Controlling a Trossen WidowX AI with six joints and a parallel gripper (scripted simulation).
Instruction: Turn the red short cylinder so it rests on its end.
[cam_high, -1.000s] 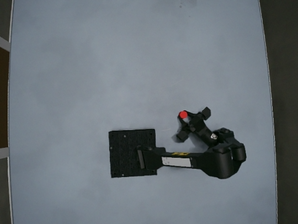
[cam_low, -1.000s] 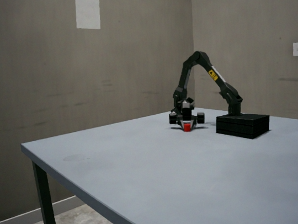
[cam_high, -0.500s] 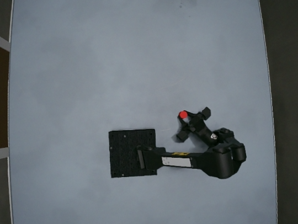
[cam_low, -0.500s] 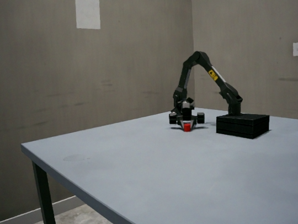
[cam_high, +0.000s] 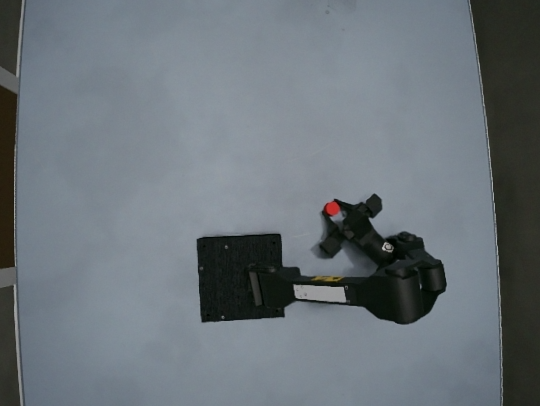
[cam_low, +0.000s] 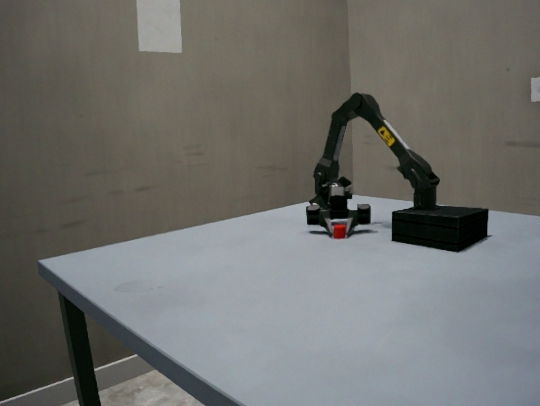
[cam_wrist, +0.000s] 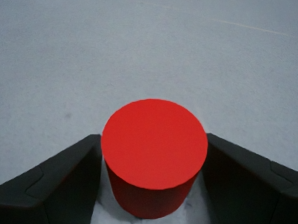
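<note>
Right now the red short cylinder is 10 mm ahead of my hand, 10 mm to the left of it and 10 mm below it.
</note>
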